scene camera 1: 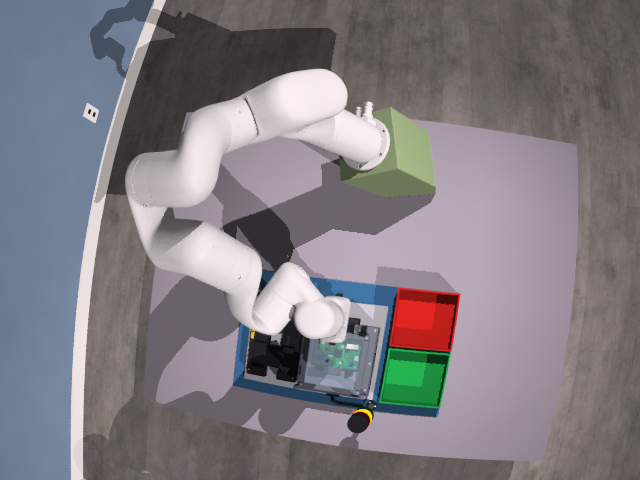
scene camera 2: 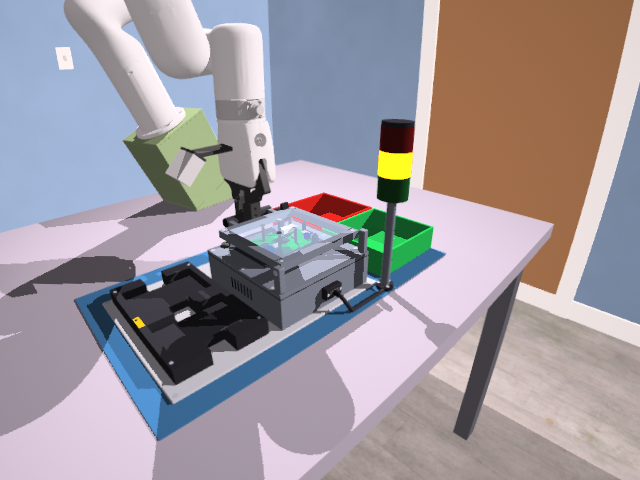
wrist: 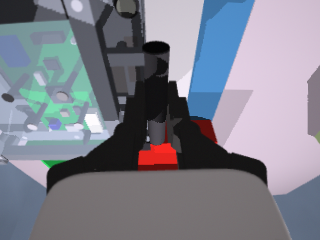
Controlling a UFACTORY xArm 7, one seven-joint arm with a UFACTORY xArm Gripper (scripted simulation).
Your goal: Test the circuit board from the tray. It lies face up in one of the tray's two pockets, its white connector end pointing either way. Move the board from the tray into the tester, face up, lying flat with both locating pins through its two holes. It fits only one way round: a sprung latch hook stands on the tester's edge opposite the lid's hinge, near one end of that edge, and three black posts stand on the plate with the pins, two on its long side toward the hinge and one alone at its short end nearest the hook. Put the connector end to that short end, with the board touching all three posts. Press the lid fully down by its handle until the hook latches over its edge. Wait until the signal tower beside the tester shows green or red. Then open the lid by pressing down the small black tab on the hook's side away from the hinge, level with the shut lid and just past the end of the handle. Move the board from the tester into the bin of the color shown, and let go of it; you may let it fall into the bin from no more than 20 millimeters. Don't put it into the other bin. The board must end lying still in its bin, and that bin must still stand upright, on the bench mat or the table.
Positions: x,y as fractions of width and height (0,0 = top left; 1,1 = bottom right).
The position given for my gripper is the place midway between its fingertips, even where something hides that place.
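Green bin (scene camera 1: 0.65,0.79), red bin (scene camera 1: 0.66,0.67). My gripper (scene camera 2: 0.39,0.46), green bin (scene camera 2: 0.63,0.48), red bin (scene camera 2: 0.52,0.43). My gripper (wrist: 0.49,0.39), red bin (wrist: 0.51,0.66).
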